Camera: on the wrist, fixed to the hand. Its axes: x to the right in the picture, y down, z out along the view.
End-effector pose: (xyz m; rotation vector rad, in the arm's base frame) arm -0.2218 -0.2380 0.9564 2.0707 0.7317 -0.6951
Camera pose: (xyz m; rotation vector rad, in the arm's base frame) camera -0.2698 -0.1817 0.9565 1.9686 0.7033 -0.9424
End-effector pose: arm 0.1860 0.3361 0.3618 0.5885 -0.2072 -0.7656
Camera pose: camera 0.1502 0.3293 0.2974 0.5473 -0.3743 -0.9028
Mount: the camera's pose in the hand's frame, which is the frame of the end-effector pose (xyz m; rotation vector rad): -0.0185 -0.0618 -0.0363 0.0239 -0.1956 -0.0830
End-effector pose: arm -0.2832 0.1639 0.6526 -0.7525 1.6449 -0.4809
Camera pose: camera -0.3038 0.1300 0.7151 -0.8262 1.4283 -0.4697
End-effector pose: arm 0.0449 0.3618 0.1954 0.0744 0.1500 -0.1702
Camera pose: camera 0.0109 0.3072 0.1587 0.0749 -0.0441 -0.2609
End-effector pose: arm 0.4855 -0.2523 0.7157 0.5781 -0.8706 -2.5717
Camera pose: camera 0.5062 -0.2156 0.6549 0.3809 -0.9601 -2.7314
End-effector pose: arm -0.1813 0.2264 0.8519 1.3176 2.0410 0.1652
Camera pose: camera -0.2455 0.1905 0.8602 1.2110 1.9322 -0.0250
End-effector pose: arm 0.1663 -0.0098 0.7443 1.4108 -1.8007 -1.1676
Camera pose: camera 0.2306 -0.0066 0.7078 1.4396 -1.9090 -1.3726
